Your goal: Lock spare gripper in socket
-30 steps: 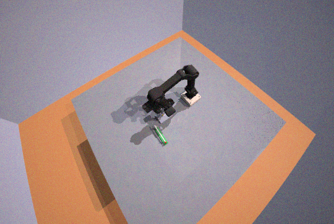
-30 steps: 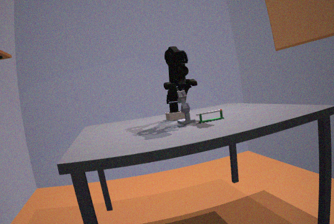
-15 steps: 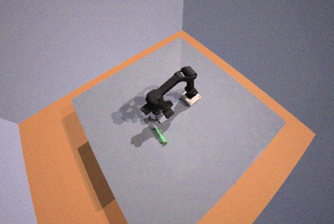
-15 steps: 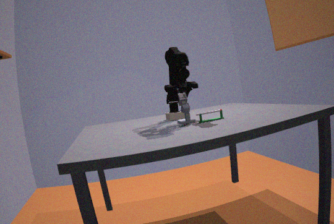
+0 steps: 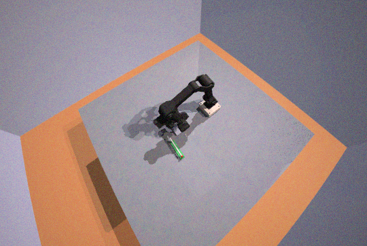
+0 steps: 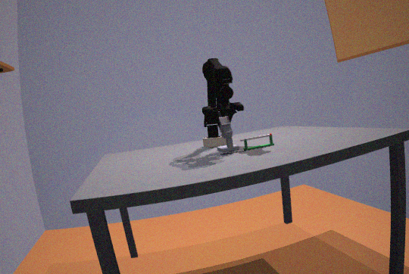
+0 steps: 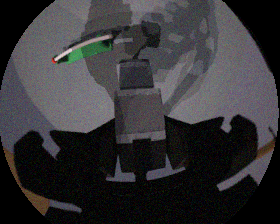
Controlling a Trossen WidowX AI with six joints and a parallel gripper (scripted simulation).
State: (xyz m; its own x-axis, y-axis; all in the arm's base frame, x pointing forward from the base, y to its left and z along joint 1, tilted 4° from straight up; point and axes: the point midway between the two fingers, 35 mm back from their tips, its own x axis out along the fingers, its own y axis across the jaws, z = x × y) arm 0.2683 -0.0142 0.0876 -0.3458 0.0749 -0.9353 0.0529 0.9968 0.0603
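Right now my gripper tip is 130 mm short of the green bar-shaped rack, 110 mm to the right of it and 90 mm above it. The rest, counted from my gripper tip: spare gripper: 10 mm ahead, 10 mm above; then grey socket mount: 30 mm ahead, 60 mm below.
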